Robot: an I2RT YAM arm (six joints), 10 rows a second.
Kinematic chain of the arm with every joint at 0, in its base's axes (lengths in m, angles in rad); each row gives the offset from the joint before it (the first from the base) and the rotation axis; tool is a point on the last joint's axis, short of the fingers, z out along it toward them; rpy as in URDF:
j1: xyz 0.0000 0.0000 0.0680 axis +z
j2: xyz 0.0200 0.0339 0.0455 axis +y
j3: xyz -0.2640 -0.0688 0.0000 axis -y
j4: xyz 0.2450 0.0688 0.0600 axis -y
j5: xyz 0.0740 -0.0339 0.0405 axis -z
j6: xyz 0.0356 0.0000 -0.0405 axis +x
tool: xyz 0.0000 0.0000 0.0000 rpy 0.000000 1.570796 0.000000
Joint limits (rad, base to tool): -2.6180..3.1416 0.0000..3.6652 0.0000..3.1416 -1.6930..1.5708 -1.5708..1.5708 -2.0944..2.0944
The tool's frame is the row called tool.
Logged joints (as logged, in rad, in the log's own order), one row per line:
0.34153, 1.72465, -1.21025, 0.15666, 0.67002, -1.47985
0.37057, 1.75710, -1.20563, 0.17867, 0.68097, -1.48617
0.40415, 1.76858, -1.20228, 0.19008, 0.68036, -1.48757
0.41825, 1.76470, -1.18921, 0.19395, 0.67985, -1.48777
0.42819, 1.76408, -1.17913, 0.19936, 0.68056, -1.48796
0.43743, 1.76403, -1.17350, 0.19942, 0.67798, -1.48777
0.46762, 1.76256, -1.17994, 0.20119, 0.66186, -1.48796
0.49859, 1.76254, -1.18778, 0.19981, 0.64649, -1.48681
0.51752, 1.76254, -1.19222, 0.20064, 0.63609, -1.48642
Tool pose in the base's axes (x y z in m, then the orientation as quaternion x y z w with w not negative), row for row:
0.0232, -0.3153, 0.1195, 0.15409, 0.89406, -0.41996, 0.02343
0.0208, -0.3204, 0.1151, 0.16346, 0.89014, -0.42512, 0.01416
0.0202, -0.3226, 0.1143, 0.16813, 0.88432, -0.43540, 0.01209
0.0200, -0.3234, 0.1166, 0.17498, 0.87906, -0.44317, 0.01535
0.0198, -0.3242, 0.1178, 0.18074, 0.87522, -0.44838, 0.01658
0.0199, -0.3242, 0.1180, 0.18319, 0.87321, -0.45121, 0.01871
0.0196, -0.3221, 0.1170, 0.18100, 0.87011, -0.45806, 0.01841
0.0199, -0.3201, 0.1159, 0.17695, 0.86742, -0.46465, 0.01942
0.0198, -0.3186, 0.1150, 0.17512, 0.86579, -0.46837, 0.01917
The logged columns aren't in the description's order. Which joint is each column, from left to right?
Columns, left to right: j4, j2, j6, j5, j3, j1.
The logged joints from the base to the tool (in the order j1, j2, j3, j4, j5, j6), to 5 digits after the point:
-1.47985, 1.72465, 0.67002, 0.34153, 0.15666, -1.21025
-1.48617, 1.75710, 0.68097, 0.37057, 0.17867, -1.20563
-1.48757, 1.76858, 0.68036, 0.40415, 0.19008, -1.20228
-1.48777, 1.76470, 0.67985, 0.41825, 0.19395, -1.18921
-1.48796, 1.76408, 0.68056, 0.42819, 0.19936, -1.17913
-1.48777, 1.76403, 0.67798, 0.43743, 0.19942, -1.17350
-1.48796, 1.76256, 0.66186, 0.46762, 0.20119, -1.17994
-1.48681, 1.76254, 0.64649, 0.49859, 0.19981, -1.18778
-1.48642, 1.76254, 0.63609, 0.51752, 0.20064, -1.19222

